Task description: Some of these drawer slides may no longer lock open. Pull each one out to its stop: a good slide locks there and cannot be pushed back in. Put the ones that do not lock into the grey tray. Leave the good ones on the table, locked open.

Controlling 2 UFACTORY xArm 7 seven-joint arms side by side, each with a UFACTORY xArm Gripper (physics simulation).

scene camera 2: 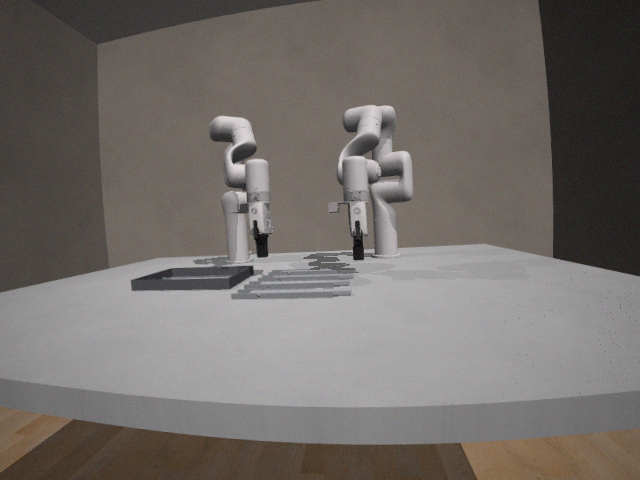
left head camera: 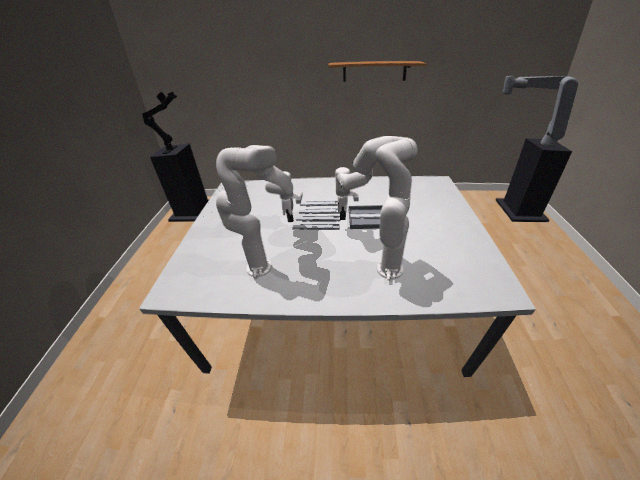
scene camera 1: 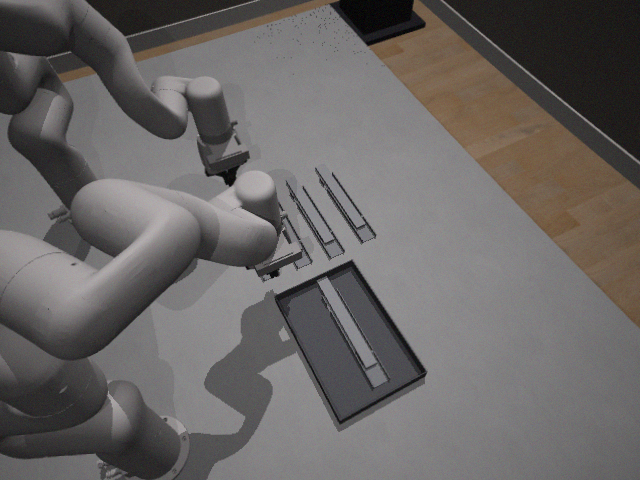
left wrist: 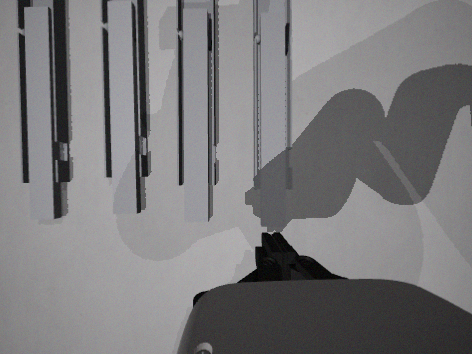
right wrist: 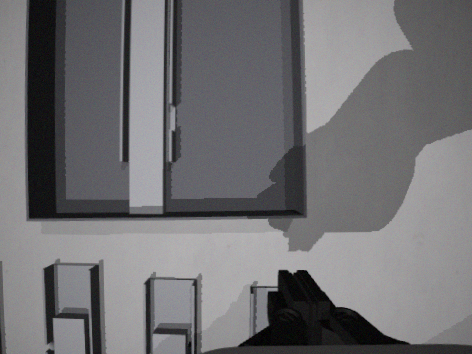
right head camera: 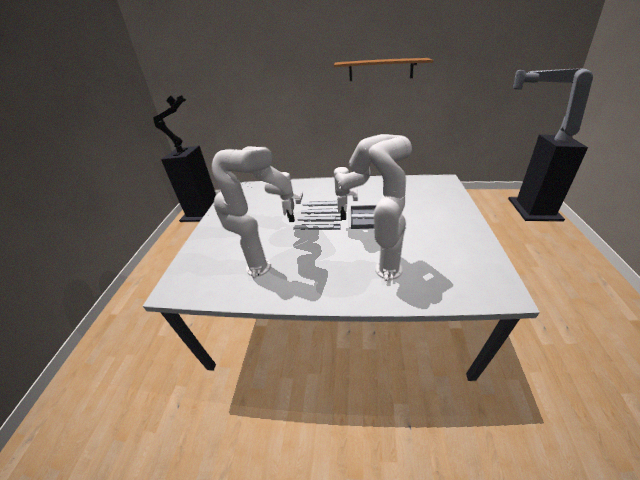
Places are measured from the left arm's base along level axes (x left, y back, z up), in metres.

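Pixels of known places: left gripper, between the fingertips: (scene camera 2: 358, 259) (left head camera: 290, 221) (scene camera 1: 231, 183) (left wrist: 270, 248) (right head camera: 292, 221); right gripper, between the fingertips: (scene camera 2: 262, 257) (left head camera: 342, 219) (scene camera 1: 272, 272) (right wrist: 290, 295) (right head camera: 343, 219); left arm's base, origin of its link: (scene camera 2: 386, 256) (left head camera: 259, 267) (right head camera: 258, 267); right arm's base, origin of its link: (scene camera 2: 239, 261) (left head camera: 390, 269) (scene camera 1: 156, 452) (right head camera: 388, 269).
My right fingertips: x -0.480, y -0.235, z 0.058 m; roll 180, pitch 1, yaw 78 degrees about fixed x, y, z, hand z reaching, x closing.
Observation:
For each thing: its top centre in the pictures, then the offset to it from my right fingertips. Level surfaces: height alone.
- fifth slide, centre of its top: (right wrist: 145, 64) (scene camera 1: 345, 318) (right head camera: 370, 215) (left head camera: 368, 215) dx -0.173, dy -0.069, dz -0.045 m
- grey tray, centre of its top: (right wrist: 160, 8) (scene camera 1: 346, 331) (scene camera 2: 195, 272) (right head camera: 376, 214) (left head camera: 374, 214) dx -0.202, dy -0.046, dz -0.028 m
- table, height of its surface: dz -0.058 m
Four slides (left wrist: 37, 110) (left wrist: 121, 100) (left wrist: 196, 115) (left wrist: 274, 100) lie parallel on the table; each inner rail sticks out a short way past its channel at the lower end in the left wrist view. A fifth slide (scene camera 1: 346, 320) (right wrist: 146, 100) lies in the grey tray (scene camera 1: 310, 330) (right wrist: 235, 100) (scene camera 2: 180, 284), its inner rail also sticking out at one end. My left gripper (left wrist: 270, 248) (scene camera 2: 358, 257) is shut and empty, above the table by the rail end of the rightmost slide in the left wrist view. My right gripper (right wrist: 290, 295) (scene camera 2: 262, 255) is shut and empty, over that slide's other end, partly hiding it.
The tray stands beyond the slides' channel ends, with a gap between. Both arms cast shadows across the table (left head camera: 206, 279) (scene camera 1: 491, 310). A black pedestal (left head camera: 180, 183) and another dark pedestal (left head camera: 535, 178) stand on the floor beyond the table.

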